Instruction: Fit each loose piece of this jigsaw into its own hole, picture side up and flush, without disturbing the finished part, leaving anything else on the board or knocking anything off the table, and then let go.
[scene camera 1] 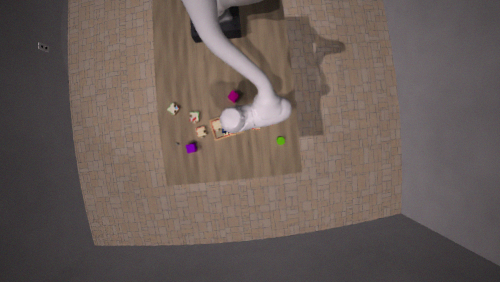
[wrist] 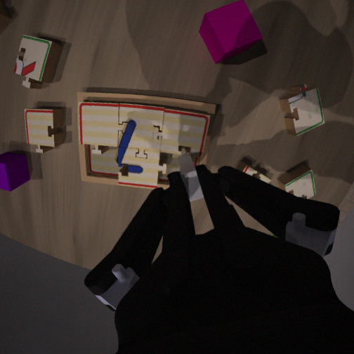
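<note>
The jigsaw board holds three striped pieces along its upper row and one at lower middle, in the wrist view. Its lower left shows a recess; its lower right looks dark and is partly behind the fingers. A loose striped red-edged piece lies left of the board, picture up. Another red-edged piece shows partly right of the fingers. My gripper is shut and empty, over the board's lower right in the wrist view; the arm hides it in the scene view.
Green-edged pieces lie at left, right and lower right; another picture piece lies far left. A magenta block, purple block and green object stand around the board.
</note>
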